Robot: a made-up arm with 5 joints.
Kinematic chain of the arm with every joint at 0, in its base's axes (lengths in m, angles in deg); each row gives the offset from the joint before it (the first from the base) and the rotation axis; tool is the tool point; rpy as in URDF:
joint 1: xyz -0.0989 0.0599 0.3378 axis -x
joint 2: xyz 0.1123 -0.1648 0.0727 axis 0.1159 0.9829 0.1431
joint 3: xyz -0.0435 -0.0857 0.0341 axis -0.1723 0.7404 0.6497
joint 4: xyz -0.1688 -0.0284 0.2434 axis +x
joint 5: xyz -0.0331 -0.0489 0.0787 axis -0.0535 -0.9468 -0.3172
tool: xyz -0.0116 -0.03 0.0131 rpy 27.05 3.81 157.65
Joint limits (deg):
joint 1: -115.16..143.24
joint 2: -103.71..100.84
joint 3: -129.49..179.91
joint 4: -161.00..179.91
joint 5: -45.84..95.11
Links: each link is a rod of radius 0.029 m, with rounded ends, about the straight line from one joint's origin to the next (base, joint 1, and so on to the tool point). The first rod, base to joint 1, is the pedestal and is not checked.
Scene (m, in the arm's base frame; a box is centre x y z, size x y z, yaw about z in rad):
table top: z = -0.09
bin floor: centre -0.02 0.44 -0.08 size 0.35 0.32 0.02 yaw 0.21
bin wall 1: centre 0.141 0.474 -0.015 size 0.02 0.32 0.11 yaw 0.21
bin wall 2: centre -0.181 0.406 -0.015 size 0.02 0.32 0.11 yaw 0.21
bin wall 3: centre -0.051 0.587 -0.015 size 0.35 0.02 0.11 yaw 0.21
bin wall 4: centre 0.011 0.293 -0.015 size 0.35 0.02 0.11 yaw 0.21
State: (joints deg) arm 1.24 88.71 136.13 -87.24 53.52
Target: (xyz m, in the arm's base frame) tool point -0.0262 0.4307 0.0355
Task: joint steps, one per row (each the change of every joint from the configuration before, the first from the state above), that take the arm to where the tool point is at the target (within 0.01 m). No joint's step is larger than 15 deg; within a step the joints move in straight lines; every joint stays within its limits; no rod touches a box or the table.
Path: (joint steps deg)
1: 14.20 -11.24 -4.63 0.13 -1.11
2: 14.20 -11.24 -4.64 0.13 -1.10
3: 14.20 -11.23 -4.63 0.13 -1.11
4: 14.20 -11.24 -4.64 0.13 -1.11
5: 14.20 -11.24 -4.63 0.13 -1.10
6: 14.20 -11.24 -4.64 0.13 -1.11
7: 14.20 -11.24 -4.63 0.13 -1.11
8: 14.20 -11.23 -4.64 0.13 -1.10
9: 14.20 -11.24 -4.63 0.13 -1.11
10: 14.20 -11.24 -4.64 0.13 -1.11

